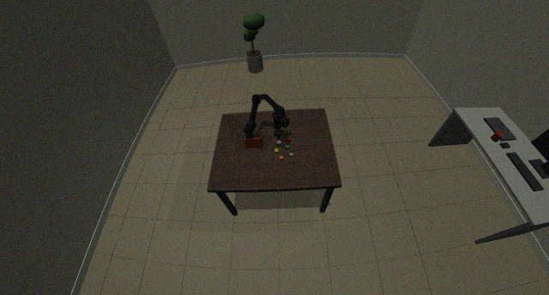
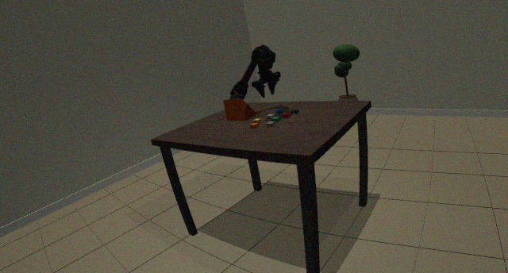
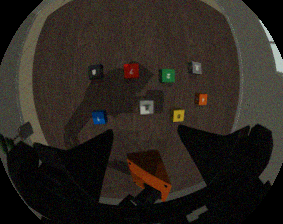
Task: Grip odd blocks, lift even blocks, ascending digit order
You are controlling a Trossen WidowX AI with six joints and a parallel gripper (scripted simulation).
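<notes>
The yellow block is 4 cm behind my gripper tip, 10 cm to the right of it and 11 cm below it. The rest, counted from my gripper tip: green block (7 cm ahead, 8 cm to the right, 11 cm below); then red block (9 cm ahead, 11 cm below); then white block (2 cm to the right, 11 cm below).
</notes>
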